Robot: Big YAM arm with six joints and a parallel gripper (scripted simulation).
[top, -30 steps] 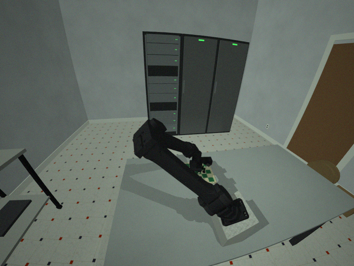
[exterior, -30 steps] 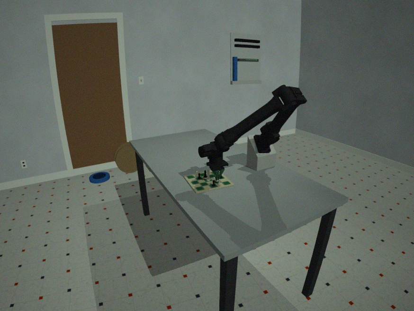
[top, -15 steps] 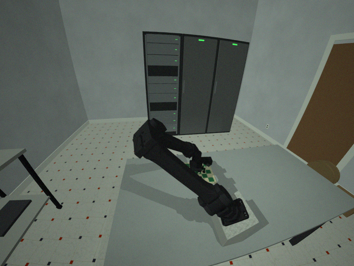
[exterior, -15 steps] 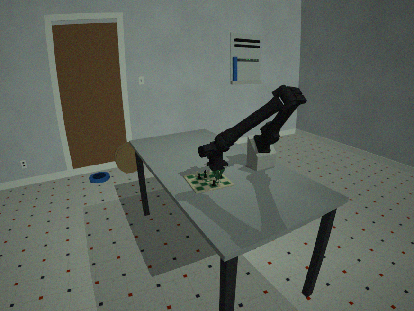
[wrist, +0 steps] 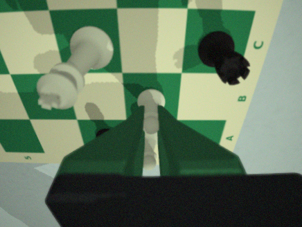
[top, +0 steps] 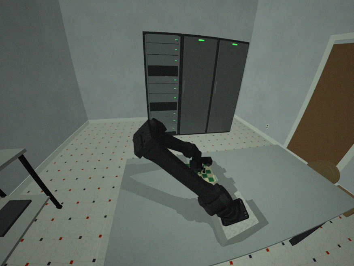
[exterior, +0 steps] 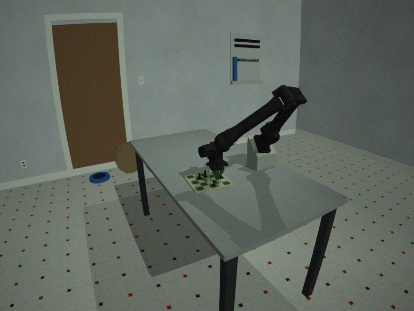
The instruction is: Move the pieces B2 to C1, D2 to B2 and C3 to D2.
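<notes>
My gripper is now 40 mm short of the tall white piece, 40 mm to the left of it and 10 mm below it. Also, from my hand: chessboard (40 mm ahead, 40 mm to the right, 20 mm below).
</notes>
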